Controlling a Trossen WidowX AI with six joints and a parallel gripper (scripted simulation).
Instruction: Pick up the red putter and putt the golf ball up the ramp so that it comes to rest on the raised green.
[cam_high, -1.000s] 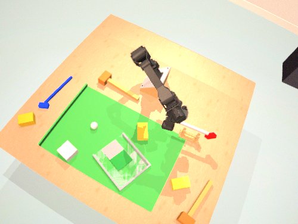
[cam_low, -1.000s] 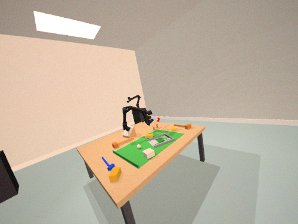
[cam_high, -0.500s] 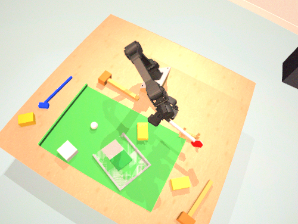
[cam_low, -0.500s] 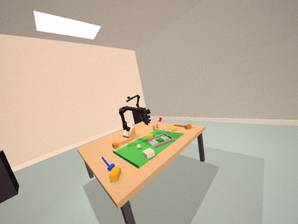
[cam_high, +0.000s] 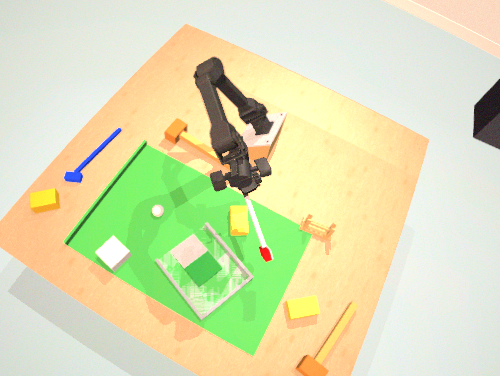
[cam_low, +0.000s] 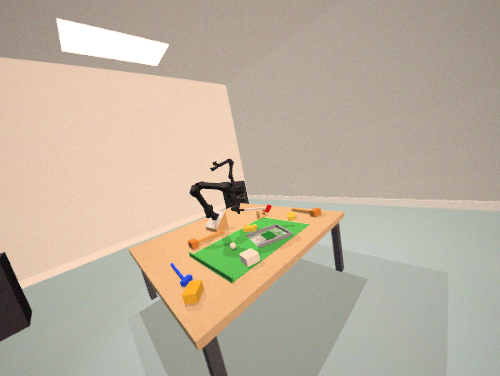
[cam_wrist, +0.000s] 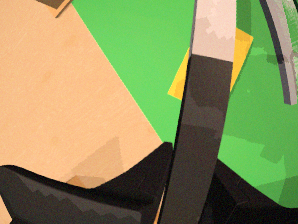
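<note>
The red putter lies 9 cm ahead of my gripper tip, 8 cm to the left of it and 1 cm above it. Round my gripper tip: white golf ball: 14 cm ahead, 25 cm to the right, 12 cm below; then white block: 34 cm ahead, 31 cm to the right, 12 cm below; then wooden fence: 3 cm behind, 30 cm to the left, 11 cm below.
</note>
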